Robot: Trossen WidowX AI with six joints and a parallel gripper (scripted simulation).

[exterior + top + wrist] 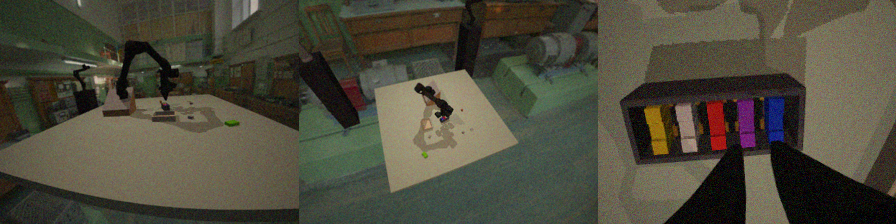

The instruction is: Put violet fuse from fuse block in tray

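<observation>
The violet fuse lies 5 cm below my gripper tip. The rest, counted from my gripper tip: red fuse (1 cm behind, 2 cm to the left, 5 cm below); white fuse (1 cm behind, 3 cm to the left, 5 cm below); blue fuse (2 cm to the right, 5 cm below).
</observation>
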